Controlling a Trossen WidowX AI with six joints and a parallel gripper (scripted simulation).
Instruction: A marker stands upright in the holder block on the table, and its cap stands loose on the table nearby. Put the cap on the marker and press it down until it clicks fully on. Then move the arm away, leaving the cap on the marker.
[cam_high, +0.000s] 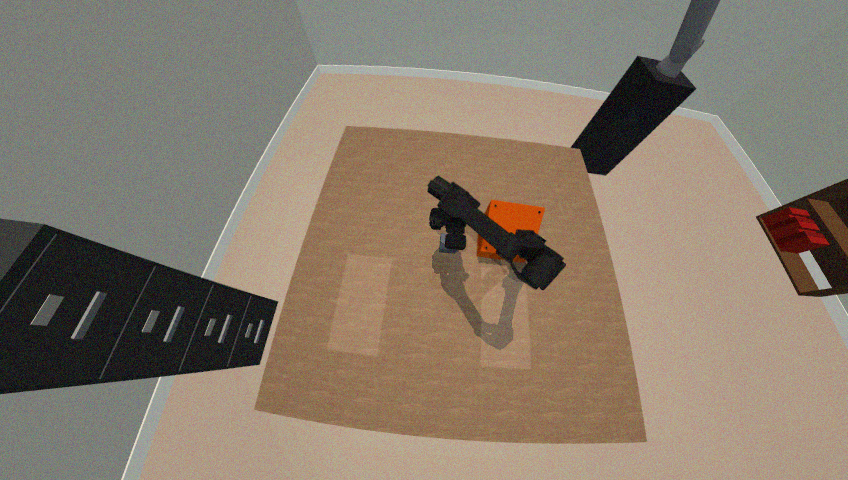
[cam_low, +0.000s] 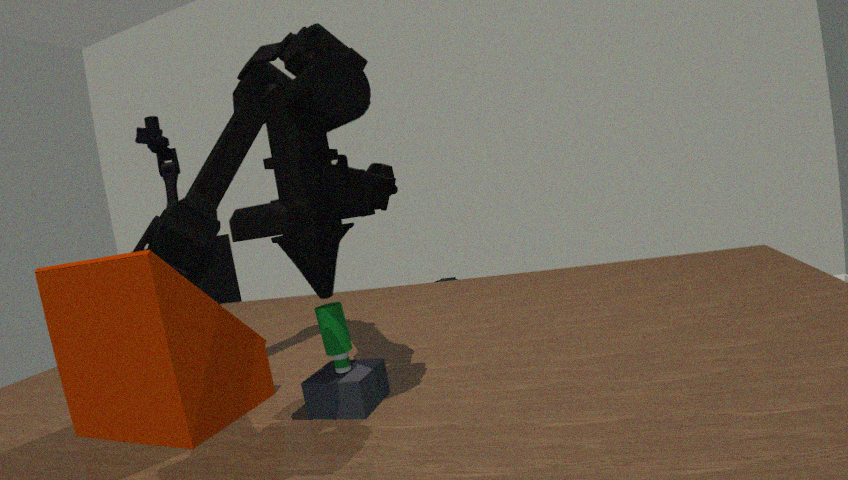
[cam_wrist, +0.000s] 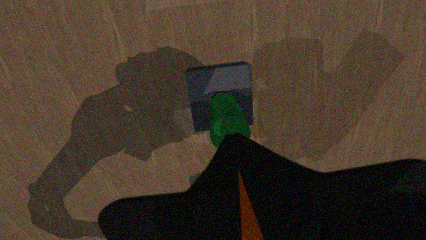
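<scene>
Right now my gripper tip is 30 mm above the green cap. Round my gripper tip: grey holder block 100 mm below.
</scene>
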